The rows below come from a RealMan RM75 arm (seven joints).
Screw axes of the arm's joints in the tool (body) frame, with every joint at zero. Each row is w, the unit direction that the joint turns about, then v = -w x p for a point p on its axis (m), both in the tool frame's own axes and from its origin. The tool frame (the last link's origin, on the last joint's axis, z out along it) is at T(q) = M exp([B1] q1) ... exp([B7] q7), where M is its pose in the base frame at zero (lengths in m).
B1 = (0, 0, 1, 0, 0, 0)
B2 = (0, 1, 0, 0.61, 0, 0)
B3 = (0, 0, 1, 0, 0, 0)
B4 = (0, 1, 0, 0.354, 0, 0)
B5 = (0, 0, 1, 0, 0, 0)
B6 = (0, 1, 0, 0.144, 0, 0)
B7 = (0, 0, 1, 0, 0, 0)
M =
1 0 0 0
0 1 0 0
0 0 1 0.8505
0 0 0 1
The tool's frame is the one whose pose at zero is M.
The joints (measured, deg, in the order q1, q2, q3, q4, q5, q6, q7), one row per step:
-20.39, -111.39, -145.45, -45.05, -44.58, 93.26, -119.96
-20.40, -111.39, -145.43, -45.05, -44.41, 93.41, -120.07
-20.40, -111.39, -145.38, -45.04, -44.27, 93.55, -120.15
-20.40, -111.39, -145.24, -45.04, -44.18, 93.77, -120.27
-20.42, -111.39, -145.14, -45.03, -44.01, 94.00, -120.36
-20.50, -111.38, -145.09, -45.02, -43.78, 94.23, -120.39
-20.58, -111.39, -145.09, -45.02, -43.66, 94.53, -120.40
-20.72, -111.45, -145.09, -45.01, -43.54, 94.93, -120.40
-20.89, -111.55, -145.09, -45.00, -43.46, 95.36, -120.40
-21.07, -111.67, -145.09, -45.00, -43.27, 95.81, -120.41
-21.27, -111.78, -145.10, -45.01, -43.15, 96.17, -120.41
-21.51, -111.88, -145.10, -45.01, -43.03, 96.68, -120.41
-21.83, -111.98, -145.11, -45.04, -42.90, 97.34, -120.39
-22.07, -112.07, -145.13, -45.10, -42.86, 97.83, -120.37
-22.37, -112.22, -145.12, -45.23, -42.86, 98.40, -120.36
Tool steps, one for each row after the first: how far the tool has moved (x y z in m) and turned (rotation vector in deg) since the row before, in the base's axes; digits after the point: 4 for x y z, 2 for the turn. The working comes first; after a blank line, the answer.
Tool pose at each row, in the base's axes (x y z in m, rotation vector in deg; the steps are taken from these numbers as rounded here):
-0.3685, 0.2683, 0.0695, -132.66, -97.94, -13.33
-0.3685, 0.2678, 0.0693, -132.74, -98.19, -13.13
-0.3685, 0.2673, 0.0690, -132.84, -98.41, -12.93
-0.3682, 0.2667, 0.0685, -133.06, -98.67, -12.73
-0.3680, 0.2661, 0.0681, -133.29, -98.92, -12.46
-0.3676, 0.2658, 0.0678, -133.58, -99.05, -12.15
-0.3669, 0.2656, 0.0676, -133.91, -99.17, -12.06
-0.3657, 0.2655, 0.0668, -134.41, -99.29, -12.06
-0.3640, 0.2656, 0.0658, -134.99, -99.41, -12.15
-0.3624, 0.2654, 0.0646, -135.60, -99.57, -12.10
-0.3608, 0.2658, 0.0636, -136.14, -99.61, -12.14
-0.3588, 0.2660, 0.0626, -136.86, -99.68, -12.19
-0.3561, 0.2665, 0.0616, -137.78, -99.67, -12.26
-0.3540, 0.2671, 0.0610, -138.47, -99.60, -12.41
-0.3511, 0.2679, 0.0601, -139.33, -99.44, -12.62

0.0000, -0.0005, -0.0002, -0.24, -0.01, 0.11
0.0000, -0.0005, -0.0003, -0.24, -0.01, 0.08
0.0003, -0.0006, -0.0005, -0.34, -0.07, 0.05
0.0002, -0.0006, -0.0004, -0.37, -0.03, 0.04
0.0004, -0.0003, -0.0003, -0.37, 0.02, -0.04
0.0007, -0.0002, -0.0002, -0.31, -0.12, -0.08
0.0012, -0.0001, -0.0008, -0.39, -0.24, -0.17
0.0017, 0.0001, -0.0010, -0.42, -0.33, -0.21
0.0016, -0.0002, -0.0012, -0.50, -0.27, -0.19
0.0016, 0.0004, -0.0010, -0.37, -0.25, -0.23
0.0020, 0.0002, -0.0010, -0.50, -0.34, -0.29
0.0027, 0.0005, -0.0010, -0.59, -0.40, -0.42
0.0021, 0.0006, -0.0006, -0.38, -0.34, -0.35
0.0029, 0.0008, -0.0009, -0.43, -0.41, -0.47

